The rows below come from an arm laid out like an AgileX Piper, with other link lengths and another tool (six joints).
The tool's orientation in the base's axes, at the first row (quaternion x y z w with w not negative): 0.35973, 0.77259, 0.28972, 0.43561
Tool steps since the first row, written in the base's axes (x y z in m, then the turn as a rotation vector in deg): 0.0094, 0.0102, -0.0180, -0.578, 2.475, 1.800; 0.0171, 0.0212, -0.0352, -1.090, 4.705, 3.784; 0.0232, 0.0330, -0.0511, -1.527, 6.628, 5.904; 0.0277, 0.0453, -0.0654, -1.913, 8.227, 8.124; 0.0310, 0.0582, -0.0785, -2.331, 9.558, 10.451; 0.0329, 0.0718, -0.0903, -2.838, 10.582, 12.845; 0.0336, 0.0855, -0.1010, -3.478, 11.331, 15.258; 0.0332, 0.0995, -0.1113, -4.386, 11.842, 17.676; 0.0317, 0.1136, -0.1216, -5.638, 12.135, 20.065; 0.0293, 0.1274, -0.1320, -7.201, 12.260, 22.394; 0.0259, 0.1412, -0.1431, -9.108, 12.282, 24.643
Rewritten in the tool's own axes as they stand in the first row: 0.0132, -0.0050, 0.0178, 1.373, 2.613, -0.992; 0.0273, -0.0094, 0.0339, 2.439, 5.247, -2.042; 0.0420, -0.0129, 0.0480, 3.166, 7.830, -3.128; 0.0570, -0.0154, 0.0601, 3.567, 10.319, -4.259; 0.0723, -0.0170, 0.0707, 3.712, 12.726, -5.502; 0.0881, -0.0176, 0.0795, 3.611, 14.982, -6.895; 0.1039, -0.0177, 0.0868, 3.327, 17.053, -8.451; 0.1201, -0.0176, 0.0930, 2.944, 18.911, -10.277; 0.1369, -0.0178, 0.0982, 2.524, 20.517, -12.422; 0.1537, -0.0185, 0.1027, 2.108, 21.887, -14.838; 0.1713, -0.0201, 0.1066, 1.771, 23.033, -17.534
